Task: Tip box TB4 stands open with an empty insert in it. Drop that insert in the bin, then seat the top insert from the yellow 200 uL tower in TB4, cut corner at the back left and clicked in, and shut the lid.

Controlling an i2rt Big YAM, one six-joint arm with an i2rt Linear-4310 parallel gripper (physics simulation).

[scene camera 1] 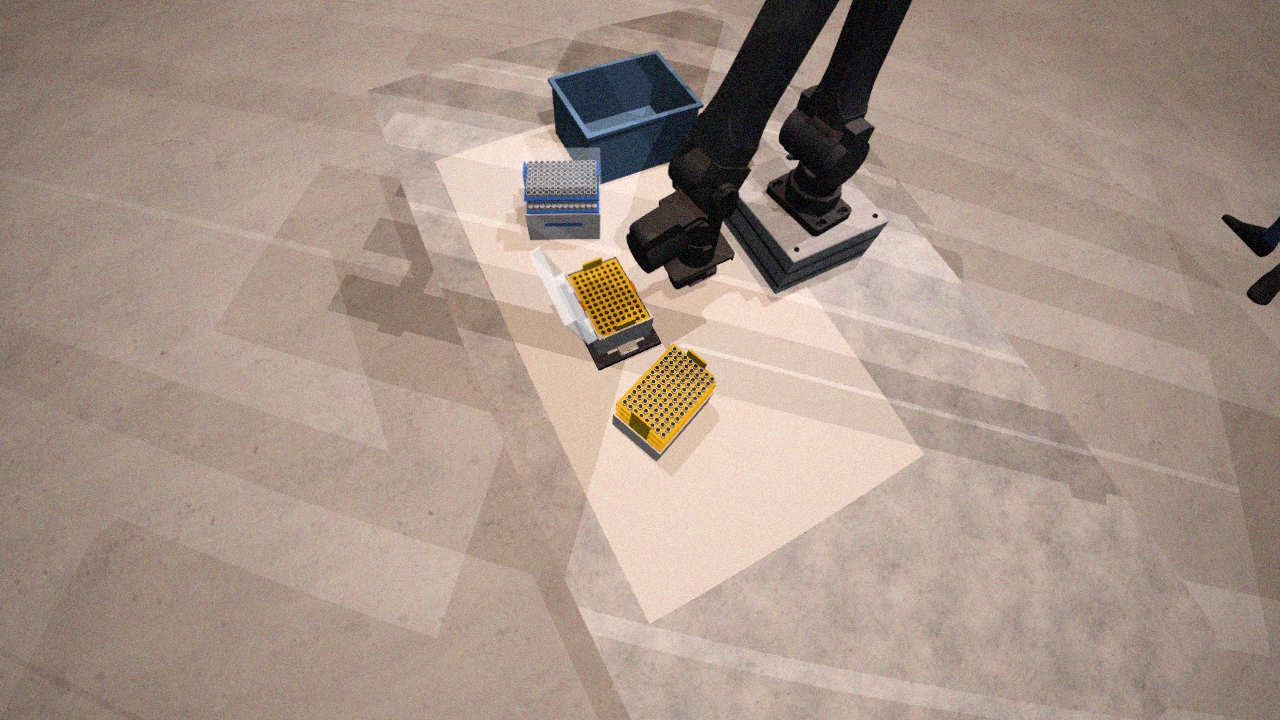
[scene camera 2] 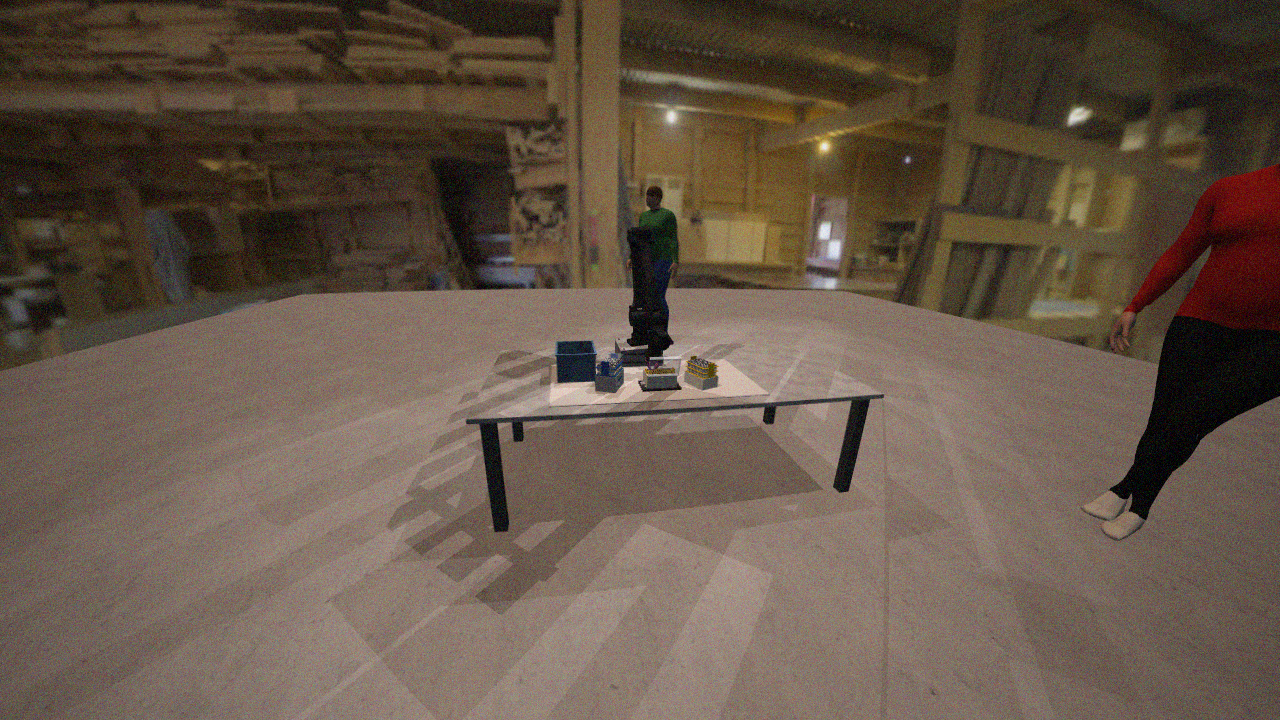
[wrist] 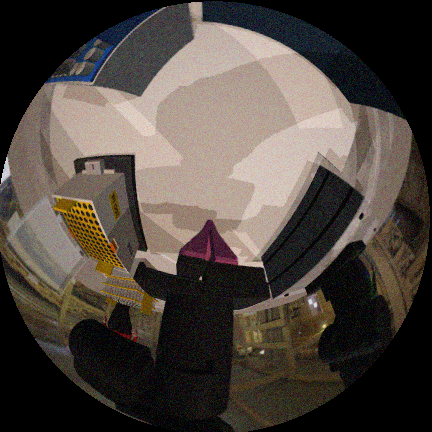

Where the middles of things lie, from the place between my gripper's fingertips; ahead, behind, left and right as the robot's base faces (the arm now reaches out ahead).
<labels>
The blue bin (scene camera 1: 636, 110) is 32 cm to the right of my hand, 8 cm behind it and 6 cm above it.
</labels>
